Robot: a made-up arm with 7 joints.
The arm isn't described. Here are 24 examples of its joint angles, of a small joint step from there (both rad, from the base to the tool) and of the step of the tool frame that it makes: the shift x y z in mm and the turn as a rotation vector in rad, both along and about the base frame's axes.
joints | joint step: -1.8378 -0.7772 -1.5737 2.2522 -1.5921 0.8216 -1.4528 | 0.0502 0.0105 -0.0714 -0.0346 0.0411 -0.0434 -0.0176
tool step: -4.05 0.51 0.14 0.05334 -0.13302 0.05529
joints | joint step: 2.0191 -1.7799 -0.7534 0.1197 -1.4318 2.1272 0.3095 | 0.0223 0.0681 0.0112 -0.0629 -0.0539 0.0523 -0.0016
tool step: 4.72 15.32 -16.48 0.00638 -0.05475 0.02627
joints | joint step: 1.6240 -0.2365 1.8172 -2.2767 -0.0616 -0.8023 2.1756 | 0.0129 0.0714 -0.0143 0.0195 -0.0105 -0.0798 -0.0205
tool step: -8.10 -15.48 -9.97 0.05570 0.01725 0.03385
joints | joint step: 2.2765 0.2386 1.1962 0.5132 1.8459 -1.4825 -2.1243 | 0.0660 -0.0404 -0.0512 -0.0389 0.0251 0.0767 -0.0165
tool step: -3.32 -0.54 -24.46 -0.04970 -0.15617 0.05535
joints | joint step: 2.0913 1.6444 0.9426 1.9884 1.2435 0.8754 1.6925 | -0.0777 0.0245 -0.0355 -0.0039 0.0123 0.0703 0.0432
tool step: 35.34 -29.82 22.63 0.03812 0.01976 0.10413
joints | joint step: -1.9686 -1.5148 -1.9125 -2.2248 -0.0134 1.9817 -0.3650 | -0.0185 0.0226 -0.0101 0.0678 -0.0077 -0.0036 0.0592
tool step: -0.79 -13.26 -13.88 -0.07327 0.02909 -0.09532
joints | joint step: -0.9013 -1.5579 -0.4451 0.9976 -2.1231 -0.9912 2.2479 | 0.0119 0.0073 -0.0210 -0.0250 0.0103 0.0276 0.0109
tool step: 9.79 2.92 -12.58 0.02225 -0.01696 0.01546
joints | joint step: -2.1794 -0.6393 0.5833 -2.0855 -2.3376 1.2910 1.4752 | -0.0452 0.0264 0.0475 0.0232 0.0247 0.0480 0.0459
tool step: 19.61 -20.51 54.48 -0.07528 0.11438 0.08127
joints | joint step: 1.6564 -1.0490 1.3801 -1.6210 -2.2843 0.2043 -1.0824 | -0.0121 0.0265 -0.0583 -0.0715 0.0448 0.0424 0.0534
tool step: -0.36 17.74 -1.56 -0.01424 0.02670 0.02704
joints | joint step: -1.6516 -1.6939 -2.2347 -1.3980 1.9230 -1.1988 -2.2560 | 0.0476 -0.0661 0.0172 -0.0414 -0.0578 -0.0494 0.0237
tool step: 1.13 -3.95 -13.80 0.06432 -0.04902 0.04388
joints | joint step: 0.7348 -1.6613 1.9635 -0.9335 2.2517 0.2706 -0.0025 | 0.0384 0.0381 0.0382 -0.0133 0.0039 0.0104 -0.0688
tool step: 12.22 34.34 -9.23 0.11977 -0.02624 0.03890
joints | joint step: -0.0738 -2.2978 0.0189 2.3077 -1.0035 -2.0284 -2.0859 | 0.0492 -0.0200 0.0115 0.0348 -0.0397 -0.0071 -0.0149
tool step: 13.49 -7.97 9.99 -0.00136 -0.08800 -0.00437
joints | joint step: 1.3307 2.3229 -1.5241 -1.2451 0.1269 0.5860 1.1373 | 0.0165 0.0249 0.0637 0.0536 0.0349 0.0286 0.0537
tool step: -6.62 -37.92 -51.73 -0.08502 -0.10927 0.05153
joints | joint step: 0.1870 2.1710 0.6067 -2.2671 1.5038 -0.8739 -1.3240 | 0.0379 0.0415 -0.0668 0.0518 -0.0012 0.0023 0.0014
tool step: -3.78 -16.62 -12.91 0.02224 0.03640 -0.02660
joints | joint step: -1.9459 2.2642 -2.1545 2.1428 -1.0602 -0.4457 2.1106 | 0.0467 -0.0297 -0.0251 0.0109 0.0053 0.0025 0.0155
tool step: 15.81 -6.71 -4.16 -0.01998 -0.03749 0.04067
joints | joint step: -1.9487 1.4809 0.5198 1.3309 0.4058 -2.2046 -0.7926 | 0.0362 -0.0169 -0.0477 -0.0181 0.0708 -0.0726 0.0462
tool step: 37.81 4.77 31.47 -0.06327 -0.03187 0.10223
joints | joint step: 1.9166 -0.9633 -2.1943 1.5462 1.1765 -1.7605 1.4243 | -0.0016 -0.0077 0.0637 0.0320 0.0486 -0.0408 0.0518
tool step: -12.34 27.89 -20.61 0.01191 0.06964 0.06411
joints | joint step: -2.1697 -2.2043 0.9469 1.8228 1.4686 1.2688 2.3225 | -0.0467 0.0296 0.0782 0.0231 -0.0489 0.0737 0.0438
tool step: 12.24 -35.27 -10.54 -0.11199 0.02063 -0.00867
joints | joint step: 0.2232 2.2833 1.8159 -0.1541 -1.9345 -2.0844 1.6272 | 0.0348 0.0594 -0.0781 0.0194 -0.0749 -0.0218 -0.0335
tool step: 2.66 43.35 -37.93 0.08040 -0.02970 -0.06070
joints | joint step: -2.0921 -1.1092 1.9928 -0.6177 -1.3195 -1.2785 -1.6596 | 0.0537 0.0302 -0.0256 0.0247 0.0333 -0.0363 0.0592
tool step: -11.18 16.48 -22.99 0.00796 -0.05595 -0.06407
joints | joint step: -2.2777 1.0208 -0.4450 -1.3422 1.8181 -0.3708 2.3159 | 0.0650 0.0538 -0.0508 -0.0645 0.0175 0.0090 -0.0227
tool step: 5.52 -22.20 44.59 0.00594 -0.13163 -0.01332
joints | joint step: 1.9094 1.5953 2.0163 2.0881 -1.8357 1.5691 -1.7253 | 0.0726 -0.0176 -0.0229 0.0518 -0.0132 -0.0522 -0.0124
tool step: 11.39 5.91 -13.26 0.01793 -0.05045 -0.02451
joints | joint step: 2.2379 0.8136 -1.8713 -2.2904 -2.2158 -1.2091 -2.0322 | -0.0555 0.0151 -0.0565 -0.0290 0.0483 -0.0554 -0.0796
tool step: -27.28 -1.32 -17.48 0.07028 0.15853 0.00240
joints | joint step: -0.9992 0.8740 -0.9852 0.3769 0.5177 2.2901 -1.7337 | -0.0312 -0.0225 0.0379 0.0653 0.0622 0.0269 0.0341
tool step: 9.22 13.83 -17.87 0.09026 0.02556 -0.04894
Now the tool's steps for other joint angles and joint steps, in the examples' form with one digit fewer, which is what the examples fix.
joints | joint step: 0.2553 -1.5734 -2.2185 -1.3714 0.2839 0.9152 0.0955 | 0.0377 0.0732 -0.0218 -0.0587 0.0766 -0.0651 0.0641
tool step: 16.4 -9.7 -1.9 -0.0198 -0.0065 -0.0978
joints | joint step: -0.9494 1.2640 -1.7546 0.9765 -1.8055 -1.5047 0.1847 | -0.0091 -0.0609 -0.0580 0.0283 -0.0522 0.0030 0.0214
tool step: 0.4 28.3 -9.6 -0.0182 0.0408 0.0136
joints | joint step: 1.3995 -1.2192 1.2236 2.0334 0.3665 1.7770 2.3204 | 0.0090 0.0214 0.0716 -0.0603 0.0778 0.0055 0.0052
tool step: 43.0 -0.7 -0.3 -0.0103 0.0330 0.0735
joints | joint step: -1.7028 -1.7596 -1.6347 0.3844 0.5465 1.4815 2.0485 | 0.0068 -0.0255 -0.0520 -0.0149 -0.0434 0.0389 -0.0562
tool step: -28.1 -41.5 -25.8 0.0053 -0.0905 0.0489
